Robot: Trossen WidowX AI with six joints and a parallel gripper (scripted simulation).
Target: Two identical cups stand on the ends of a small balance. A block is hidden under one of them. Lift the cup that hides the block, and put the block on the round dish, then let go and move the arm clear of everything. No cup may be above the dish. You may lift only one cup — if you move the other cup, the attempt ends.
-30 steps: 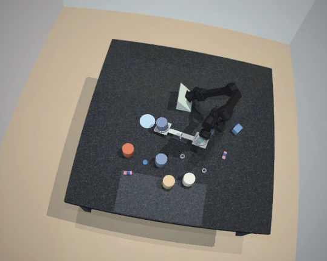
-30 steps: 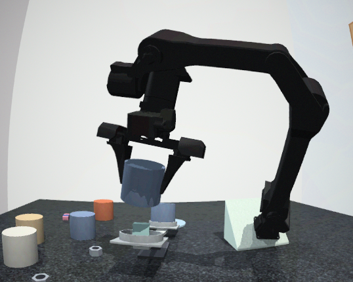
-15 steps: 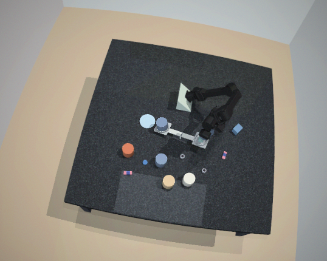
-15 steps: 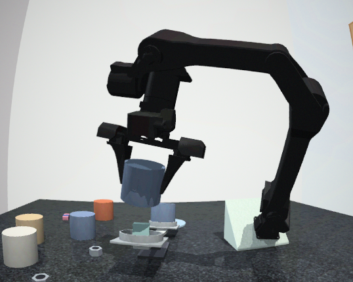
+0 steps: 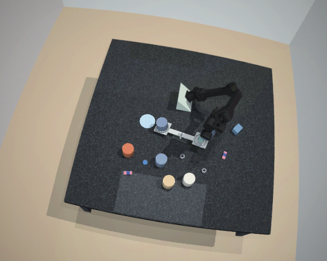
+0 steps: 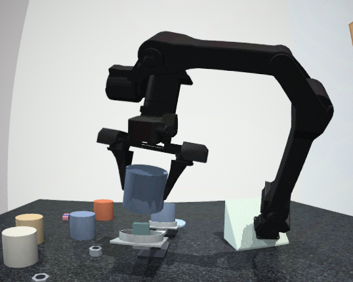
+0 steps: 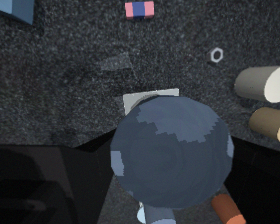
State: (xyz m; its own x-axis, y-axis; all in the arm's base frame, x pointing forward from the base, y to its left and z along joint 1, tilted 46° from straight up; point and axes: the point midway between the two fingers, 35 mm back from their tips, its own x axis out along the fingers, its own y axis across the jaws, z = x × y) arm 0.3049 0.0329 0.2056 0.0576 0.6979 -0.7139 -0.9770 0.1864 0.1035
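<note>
Now: the round dish 38 cm to the right of my gripper tip, 16 cm below it and 5 cm behind it. From my gripper tip the other things lie so: tan cup 32 cm ahead, 12 cm to the right, 12 cm below; then cream cup 27 cm ahead, 12 cm below, 4 cm to the right; then orange cup 44 cm to the right, 21 cm ahead, 12 cm below.
</note>
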